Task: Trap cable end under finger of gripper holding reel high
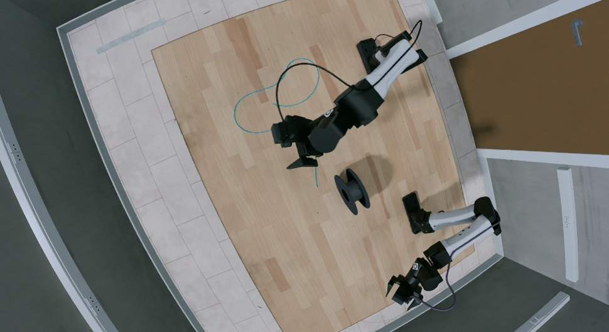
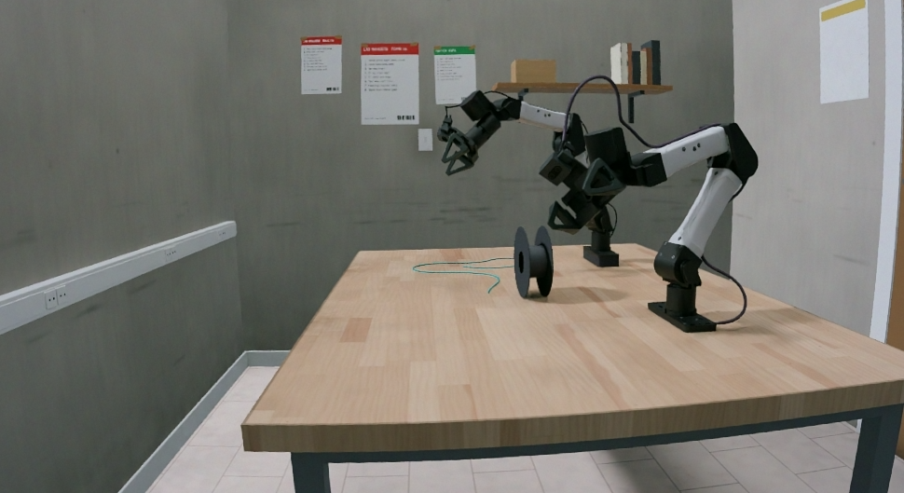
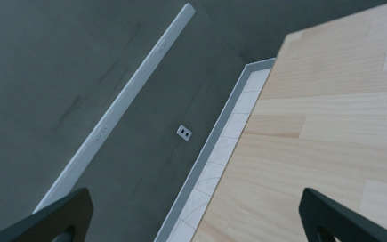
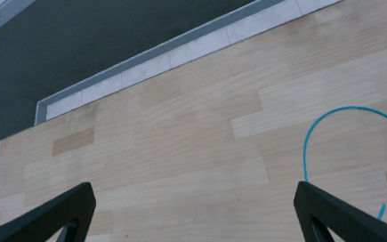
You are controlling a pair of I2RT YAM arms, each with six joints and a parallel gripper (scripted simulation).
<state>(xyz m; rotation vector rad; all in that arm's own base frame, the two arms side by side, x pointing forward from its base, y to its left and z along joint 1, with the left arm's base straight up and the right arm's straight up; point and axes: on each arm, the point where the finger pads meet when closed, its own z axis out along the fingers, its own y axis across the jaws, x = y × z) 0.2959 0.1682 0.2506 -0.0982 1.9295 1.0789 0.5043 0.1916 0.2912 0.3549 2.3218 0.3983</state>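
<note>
My left hand is 10 mm short of the dark reel, 440 mm to the left of it and 170 mm above it.
</note>
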